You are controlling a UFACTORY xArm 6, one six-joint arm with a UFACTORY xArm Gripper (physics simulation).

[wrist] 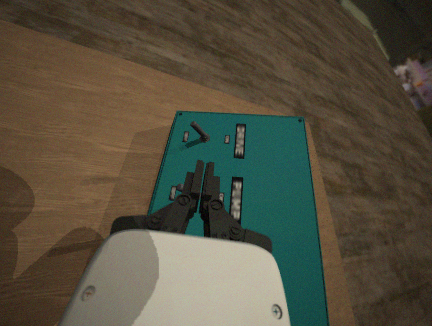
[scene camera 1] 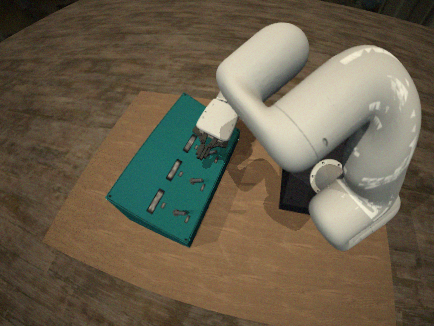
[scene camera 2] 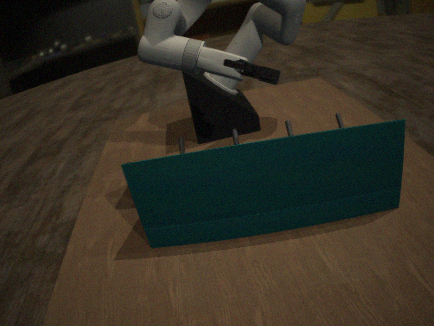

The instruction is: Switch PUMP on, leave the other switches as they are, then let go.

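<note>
The teal switch panel stands on the wooden board. The PUMP label shows on it. The PUMP lever is mostly hidden behind the fingers in the wrist view; its visible end lies by the outer small plate, on the OFF side. The DRIVE lever also leans to its outer, OFF side. My gripper is shut and empty, above the panel over the PUMP row, with its fingertips pointing between the PUMP and DRIVE rows in the wrist view.
Two other levers stand on the near half of the panel in scene view 1, leaning alike. The robot's dark base stands behind the panel on the wooden board. The arm arches above it.
</note>
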